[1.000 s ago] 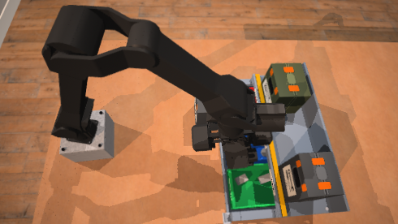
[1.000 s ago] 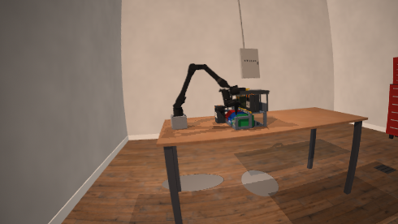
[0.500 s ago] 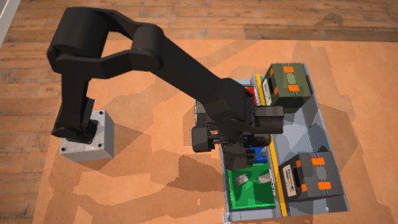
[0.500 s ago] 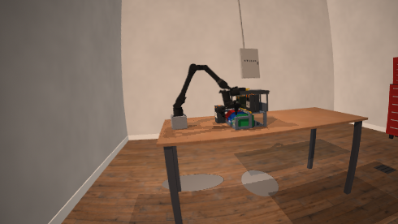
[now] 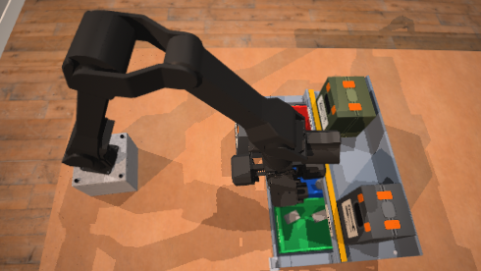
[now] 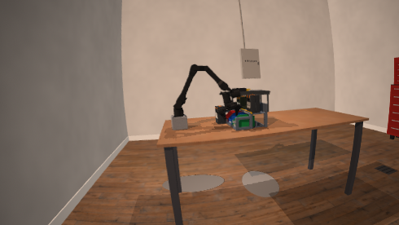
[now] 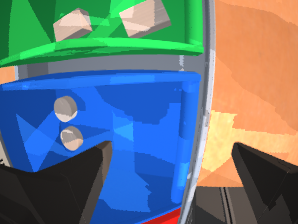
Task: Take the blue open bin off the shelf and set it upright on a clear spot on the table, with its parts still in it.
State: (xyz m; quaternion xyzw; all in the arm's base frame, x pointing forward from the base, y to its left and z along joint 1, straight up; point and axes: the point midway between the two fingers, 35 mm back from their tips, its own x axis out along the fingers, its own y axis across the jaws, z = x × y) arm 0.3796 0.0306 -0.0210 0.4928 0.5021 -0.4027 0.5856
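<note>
Right now my hand is 60 mm short of the blue open bin, 30 mm above it and 10 mm to the right of it. Round my hand: red bin (120 mm to the left, 40 mm ahead, 30 mm below); then green bin (100 mm to the right, 80 mm ahead, 30 mm below); then yellow rail (90 mm ahead, 40 mm above, 20 mm to the left).
</note>
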